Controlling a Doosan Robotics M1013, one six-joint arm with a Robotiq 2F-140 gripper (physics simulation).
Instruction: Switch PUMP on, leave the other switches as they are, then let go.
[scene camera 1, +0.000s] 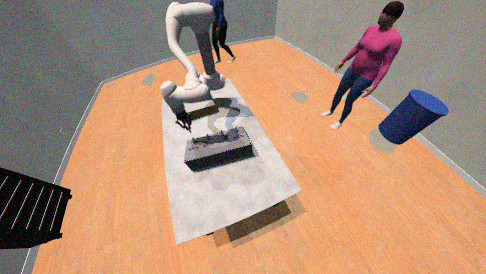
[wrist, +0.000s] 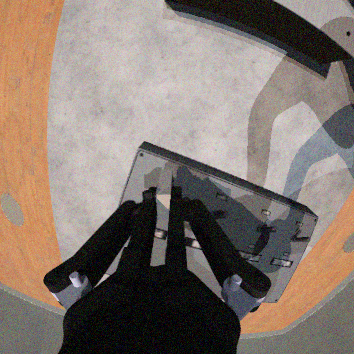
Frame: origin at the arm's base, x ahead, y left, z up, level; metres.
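Seen in the pictures: gripper, fingertip midpoint: (scene camera 1: 190, 132) (wrist: 166, 179).
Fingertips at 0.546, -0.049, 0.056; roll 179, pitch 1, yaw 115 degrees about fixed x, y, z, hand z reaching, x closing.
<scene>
A point is followed by its place in that frame, as x, y, z.
The grey switch panel (scene camera 1: 220, 163) @(0.802, 0.141, -0.077) (wrist: 131, 182) @(0.611, -0.098, -0.013) lies on the table as the top of a dark box. My gripper (scene camera 1: 187, 129) @(0.545, -0.049, 0.056) (wrist: 166, 179) @(0.545, -0.049, 0.056) is shut with nothing between its fingers. In the scene view it is beside and above the panel's left end; in the wrist view its fingers cover part of that end. The PUMP switch does not show clearly: the fingers and shadow hide its area, so its position cannot be told. Three other dark levers (wrist: 220, 214) @(0.587, 0.074, 0.021) (wrist: 266, 229) @(0.586, 0.194, 0.016) (wrist: 301, 239) @(0.580, 0.314, 0.016) stand along the panel to the right. The labels are too blurred to read. Contact with a lever cannot be seen.
A long dark block (scene camera 1: 202, 112) @(0.226, 0.036, -0.050) (wrist: 260, 25) @(0.232, 0.002, -0.076) lies on the pale table (scene camera 1: 200, 210) @(1.123, -0.053, -0.097) between the panel and the arm's base. A person in pink (scene camera 1: 375, 55) and a blue barrel (scene camera 1: 412, 117) stand to the right. A person in blue (scene camera 1: 219, 25) is behind the arm.
</scene>
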